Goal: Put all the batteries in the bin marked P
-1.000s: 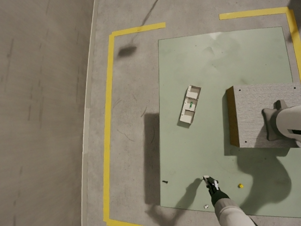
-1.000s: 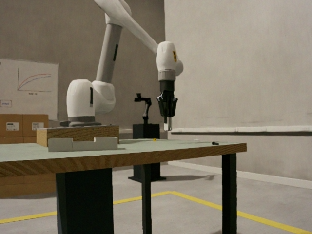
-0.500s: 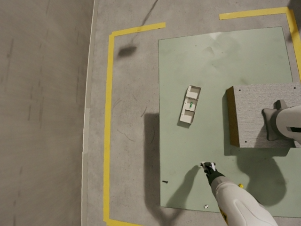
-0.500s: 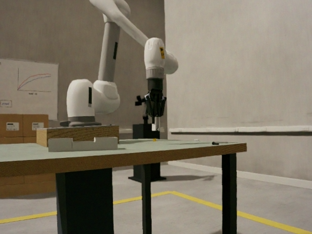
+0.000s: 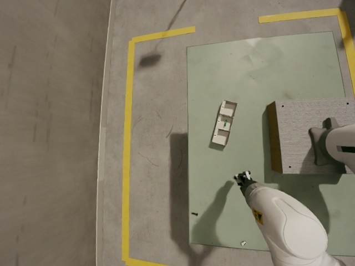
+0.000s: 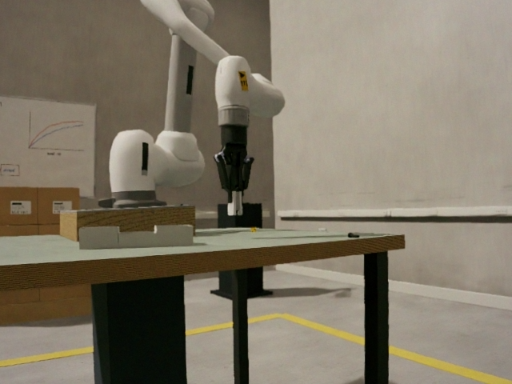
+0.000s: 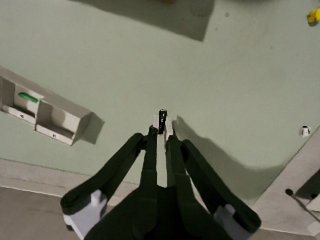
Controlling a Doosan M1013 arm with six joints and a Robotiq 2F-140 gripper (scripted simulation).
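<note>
My gripper is now 300 mm to the left of the thin green stick, 90 mm above it and 30 mm short of it. From my hand the other things lie so: small black screw (230 mm to the left, 230 mm ahead, 100 mm below); small white piece (370 mm to the left, 90 mm below, 30 mm behind); yellow piece (240 mm to the left, 240 mm behind, 90 mm below).
</note>
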